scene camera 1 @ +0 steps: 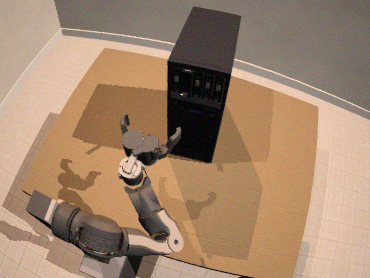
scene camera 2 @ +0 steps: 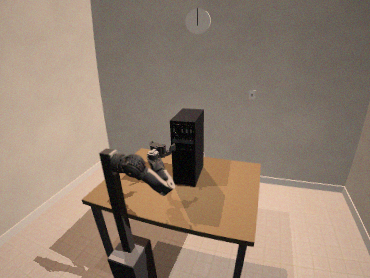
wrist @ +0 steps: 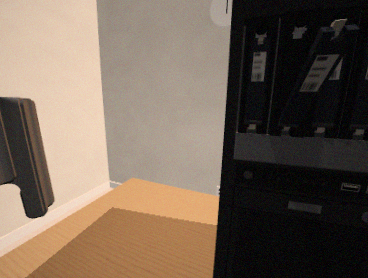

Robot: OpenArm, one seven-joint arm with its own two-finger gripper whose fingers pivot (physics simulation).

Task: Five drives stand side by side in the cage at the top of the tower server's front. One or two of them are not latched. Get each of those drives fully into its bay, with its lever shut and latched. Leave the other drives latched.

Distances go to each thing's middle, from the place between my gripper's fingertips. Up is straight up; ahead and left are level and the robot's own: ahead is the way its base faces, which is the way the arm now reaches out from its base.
Scene:
The black tower server [scene camera 1: 207,43] lies 29 cm ahead of my hand, 13 cm below it and 8 cm to the right of it.

